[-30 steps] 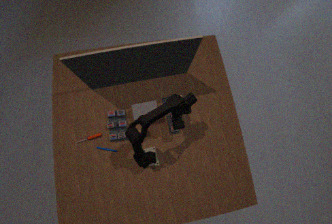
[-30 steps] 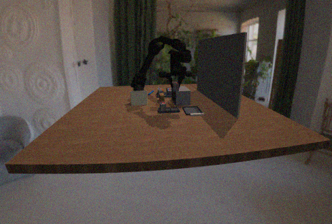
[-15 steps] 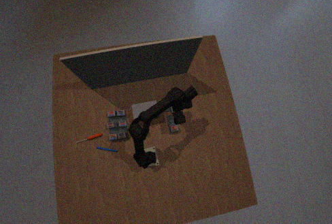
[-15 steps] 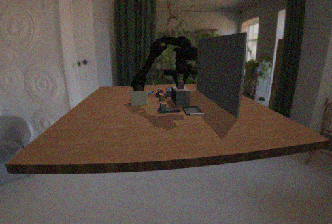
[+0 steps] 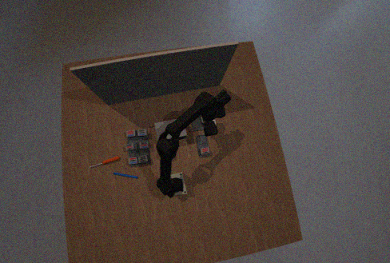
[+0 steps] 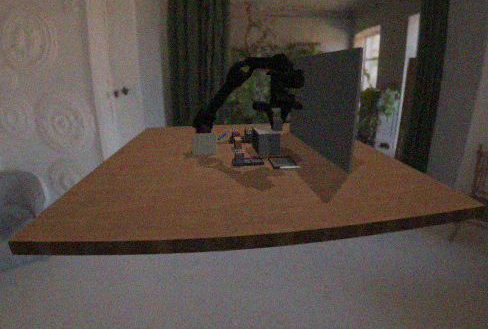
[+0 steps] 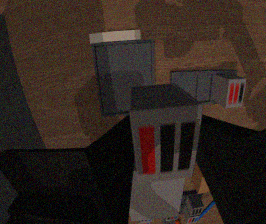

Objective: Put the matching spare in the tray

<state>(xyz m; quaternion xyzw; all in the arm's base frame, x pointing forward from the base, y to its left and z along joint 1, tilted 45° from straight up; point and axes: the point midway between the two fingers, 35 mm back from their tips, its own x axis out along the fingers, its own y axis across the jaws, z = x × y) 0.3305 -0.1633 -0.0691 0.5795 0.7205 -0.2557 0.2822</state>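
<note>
The dark flat tray lies 30 mm ahead of my gripper tip and 150 mm below it. From my gripper tip the other things lie so: mounted unit 20 mm behind, 200 mm to the left, 100 mm below; small tan block 160 mm behind, 220 mm to the left, 130 mm below; grey spare module 20 mm above.
</note>
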